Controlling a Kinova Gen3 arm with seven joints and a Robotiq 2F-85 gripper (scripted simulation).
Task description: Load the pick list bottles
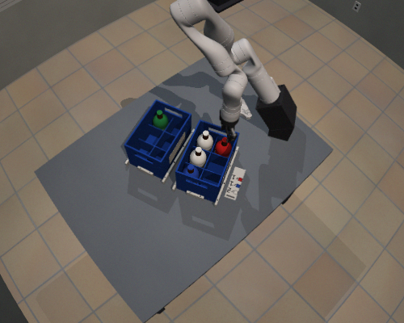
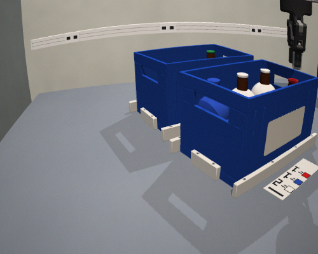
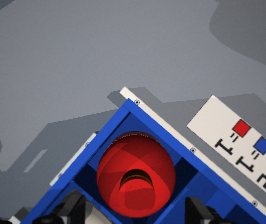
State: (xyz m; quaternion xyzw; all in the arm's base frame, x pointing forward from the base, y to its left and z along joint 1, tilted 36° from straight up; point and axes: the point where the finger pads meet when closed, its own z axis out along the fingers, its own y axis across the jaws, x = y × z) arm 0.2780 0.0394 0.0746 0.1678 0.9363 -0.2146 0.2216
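Right now the red-label bottle is 120 mm below my hand. The rest, counted from my hand: white bottle (40 mm ahead, 80 mm to the right, 120 mm below); pick list (50 mm ahead, 130 mm to the left, 210 mm below); blue-label bottle (200 mm ahead, 10 mm to the right, 120 mm below).
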